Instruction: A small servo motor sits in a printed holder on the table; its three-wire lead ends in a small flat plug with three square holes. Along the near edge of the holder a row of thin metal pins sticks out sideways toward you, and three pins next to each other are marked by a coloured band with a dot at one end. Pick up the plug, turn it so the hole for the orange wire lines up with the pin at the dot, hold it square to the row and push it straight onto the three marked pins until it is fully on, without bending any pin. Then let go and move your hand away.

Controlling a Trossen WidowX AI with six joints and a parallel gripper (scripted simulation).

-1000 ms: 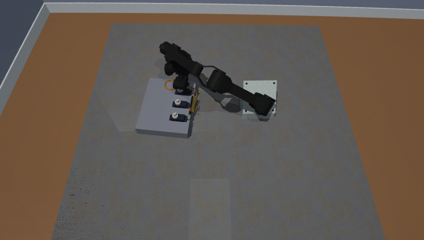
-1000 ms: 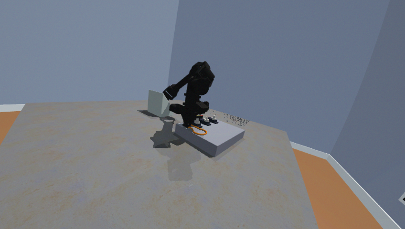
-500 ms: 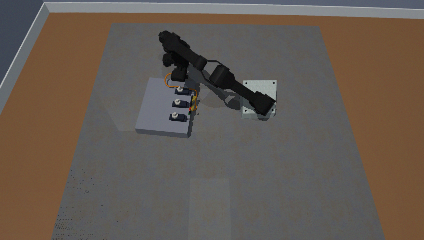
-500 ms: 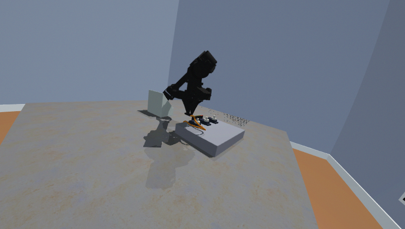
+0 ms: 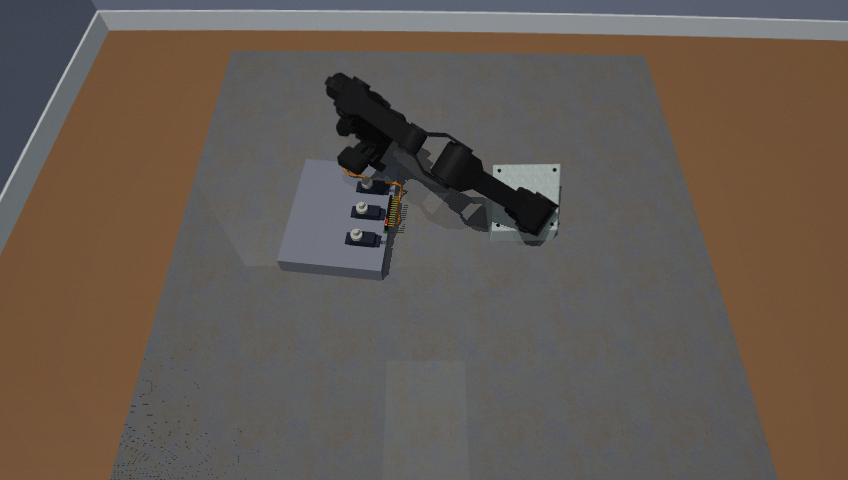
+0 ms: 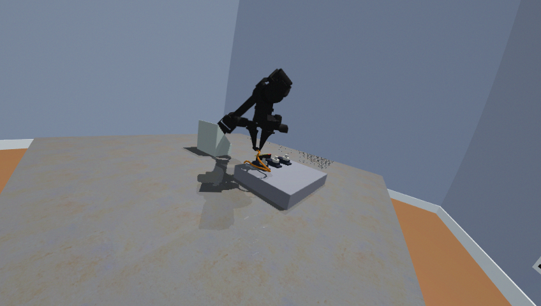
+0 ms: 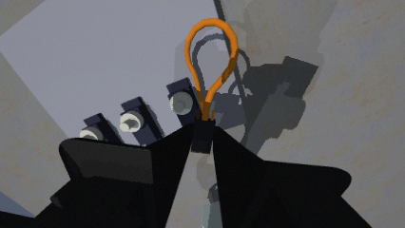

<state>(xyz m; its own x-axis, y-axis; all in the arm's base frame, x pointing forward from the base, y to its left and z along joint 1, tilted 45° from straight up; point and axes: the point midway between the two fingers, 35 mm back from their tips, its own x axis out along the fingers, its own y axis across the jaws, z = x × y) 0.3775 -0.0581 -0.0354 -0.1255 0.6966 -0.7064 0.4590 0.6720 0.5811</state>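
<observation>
My gripper tip is 4 cm past the red band, 13 cm to the right of it and 4 cm above it. The rest, counted from my gripper tip: grey printed holder 11 cm ahead, 10 cm to the left, 9 cm below; green strip 4 cm behind, 10 cm to the left, 7 cm below.
</observation>
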